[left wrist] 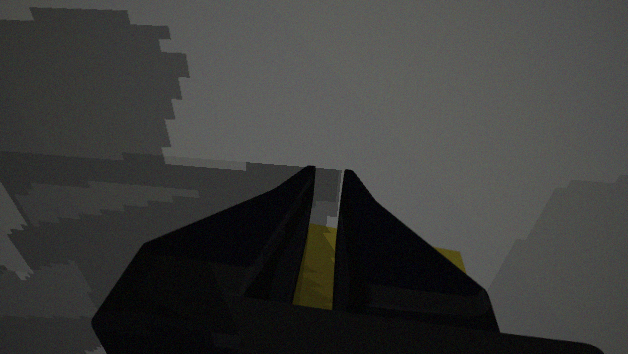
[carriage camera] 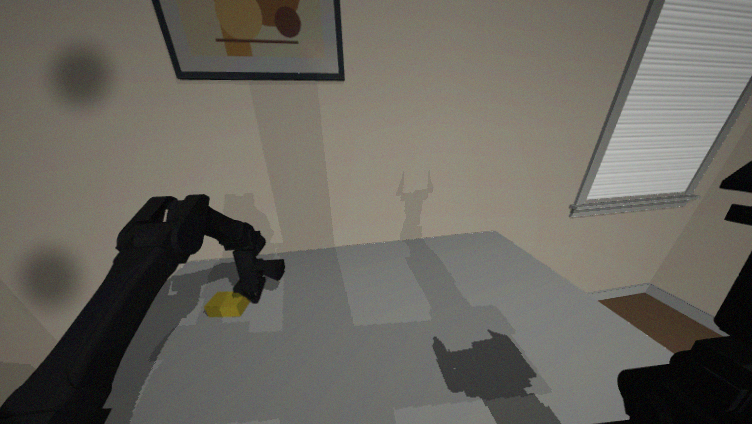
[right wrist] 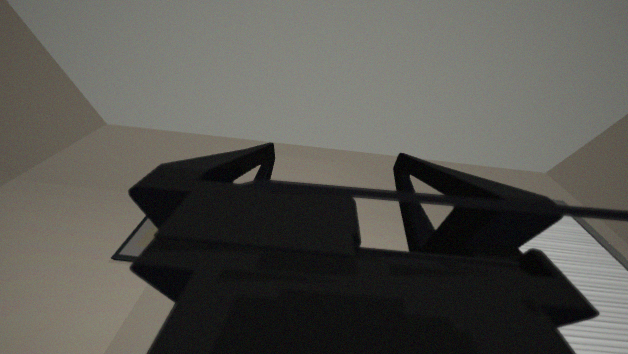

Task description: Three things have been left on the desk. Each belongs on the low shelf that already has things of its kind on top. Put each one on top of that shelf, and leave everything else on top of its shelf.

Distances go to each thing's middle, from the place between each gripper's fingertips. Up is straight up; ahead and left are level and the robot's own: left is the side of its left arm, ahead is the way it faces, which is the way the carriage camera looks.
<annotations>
My right gripper is now 76 cm short of the framed picture (carriage camera: 201,47), 67 cm to the right of it and 34 cm below it.
Right now my left hand is 320 mm short of the framed picture, 60 mm to the left of it and 920 mm below it.
</annotations>
